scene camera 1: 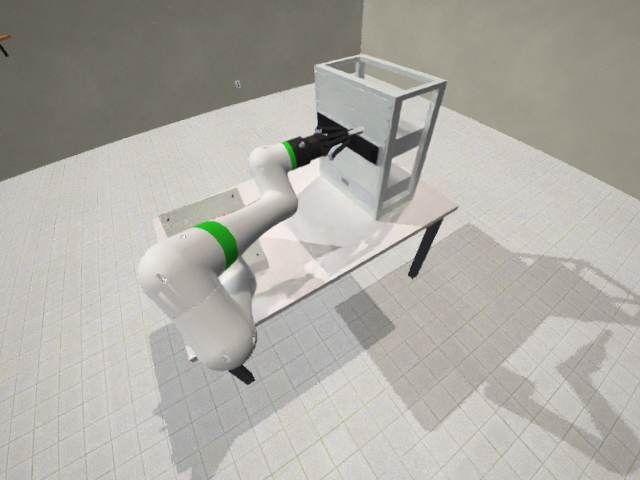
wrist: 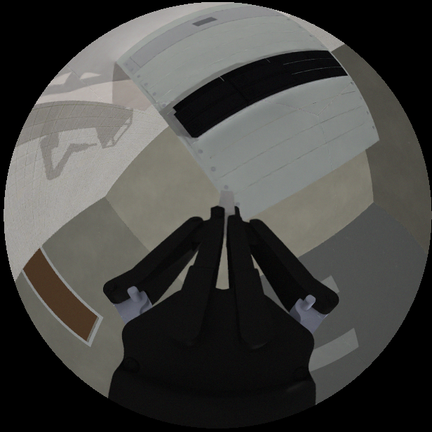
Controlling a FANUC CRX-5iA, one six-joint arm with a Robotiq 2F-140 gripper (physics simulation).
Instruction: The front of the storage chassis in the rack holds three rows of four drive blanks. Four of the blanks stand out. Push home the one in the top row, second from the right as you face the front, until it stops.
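Places are measured from the arm's base along level axes (x ahead, y left, z up), in centimetres.
Pixels of known places: gripper, between the fingertips: (scene camera 1: 362,129).
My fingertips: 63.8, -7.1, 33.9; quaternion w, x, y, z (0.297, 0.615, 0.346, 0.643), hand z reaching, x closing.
Note:
Behind a point stands the place of what it marks, as x, y, z.
The black front of the storage chassis (scene camera 1: 368,149) @[69.5, -4.4, 23.0] (wrist: 260,82) runs as a band across the pale grey rack (scene camera 1: 351,95) @[72.1, 14.0, 37.8] (wrist: 295,132). It is too dark and small to tell single drive blanks apart or which stand out. My gripper (scene camera 1: 350,132) @[63.8, -7.0, 33.9] (wrist: 226,200) is shut, with nothing held between its fingers. In the scene view it is in front of the rack and overlaps the chassis front, hiding part of it. A pale tip shows at the fingertips in both views. In the wrist view the fingertips lie apart from the black band, over a corner of the rack; the gap in depth cannot be told.
The rack stands on a pale table (scene camera 1: 436,206) @[111.5, -16.0, -17.8], its side an open frame with posts. Flat panels lie above and below the chassis. A grey plate (scene camera 1: 199,209) @[-0.5, 10.0, 10.8] lies on the table near the arm's base. A brown panel (wrist: 62,295) shows on a wall in the wrist view.

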